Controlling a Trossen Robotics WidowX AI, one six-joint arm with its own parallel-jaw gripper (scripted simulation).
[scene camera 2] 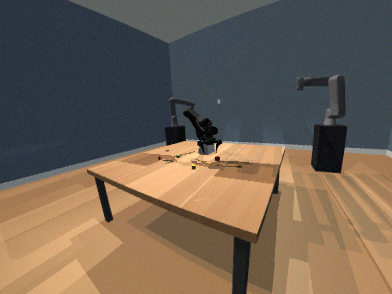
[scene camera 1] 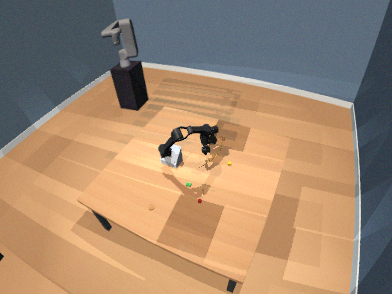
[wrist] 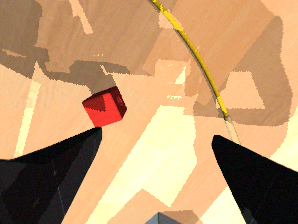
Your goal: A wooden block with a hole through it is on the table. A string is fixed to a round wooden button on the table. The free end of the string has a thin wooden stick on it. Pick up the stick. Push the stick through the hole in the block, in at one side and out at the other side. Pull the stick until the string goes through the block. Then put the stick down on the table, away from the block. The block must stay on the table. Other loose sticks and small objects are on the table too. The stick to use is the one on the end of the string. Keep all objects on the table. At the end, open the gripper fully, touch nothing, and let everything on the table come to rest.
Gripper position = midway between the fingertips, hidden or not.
Note:
My gripper (wrist: 157,135) is open, with nothing in its grasp. I also see a red block (wrist: 106,107).
Scene camera 1 misses the red block, which is hidden by my gripper.

